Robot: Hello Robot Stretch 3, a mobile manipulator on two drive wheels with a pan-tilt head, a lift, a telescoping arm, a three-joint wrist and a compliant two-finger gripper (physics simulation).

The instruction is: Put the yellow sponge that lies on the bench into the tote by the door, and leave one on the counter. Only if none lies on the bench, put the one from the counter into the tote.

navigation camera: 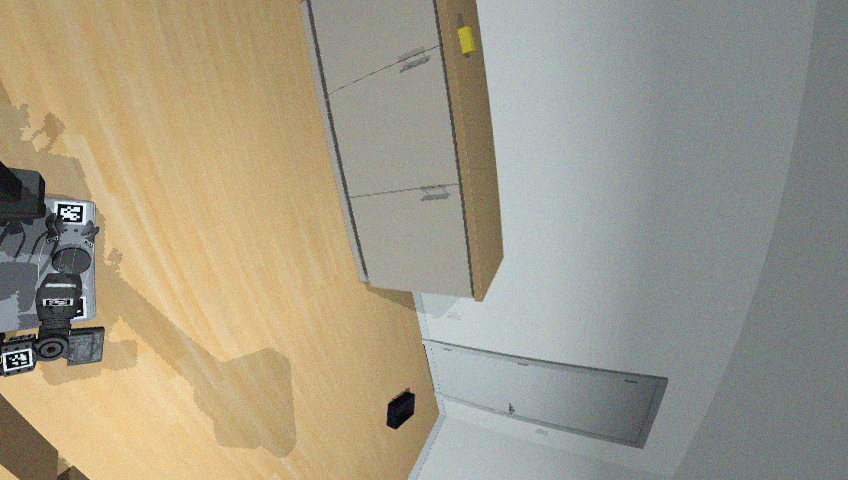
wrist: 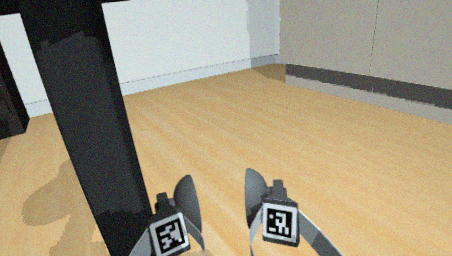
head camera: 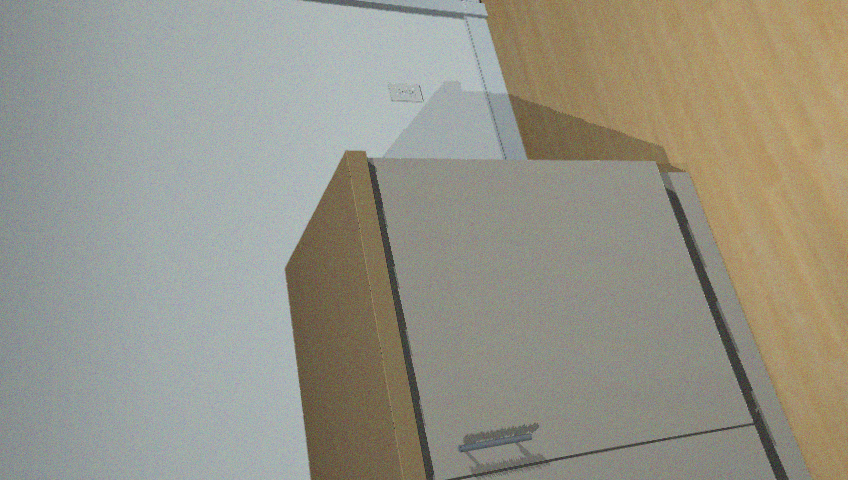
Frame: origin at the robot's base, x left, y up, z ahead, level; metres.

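Where they show: gripper, fingertip midpoint: (navigation camera: 76, 218) (wrist: 220, 191); robot's base, origin of the base link: (navigation camera: 72, 258).
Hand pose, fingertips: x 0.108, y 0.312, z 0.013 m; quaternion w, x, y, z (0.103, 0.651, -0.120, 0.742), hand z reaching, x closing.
Note:
Each offset is from my fingertips to the top centre of the thing. "*": to the spot under its first point. Level surfaces: height alone.
A yellow sponge {dx +0.864, dy +0.644, dz +0.977 m} (navigation camera: 465, 39) lies on the wooden top of the counter {dy +0.599 m} (navigation camera: 485, 261) (head camera: 333, 285) in the navigation view. No sponge shows on the part of the counter in the head view. A small black tote (navigation camera: 401, 409) stands on the floor near the door (navigation camera: 553, 392) in the navigation view. My gripper (wrist: 220, 191) is open and empty in the wrist view, over the wooden floor and apart from the counter (wrist: 330, 37). I cannot make out a bench with a sponge on it in these views.
My base (navigation camera: 89, 267) stands on the floor at the left of the navigation view, apart from the counter front. A dark brown piece {* dx -0.592, dy -0.200, dz -0.118 m} (navigation camera: 26, 443) shows at its lower left corner. In the wrist view, a black post (wrist: 95, 125) crosses the left side, with a dark object (wrist: 10, 107) beyond.

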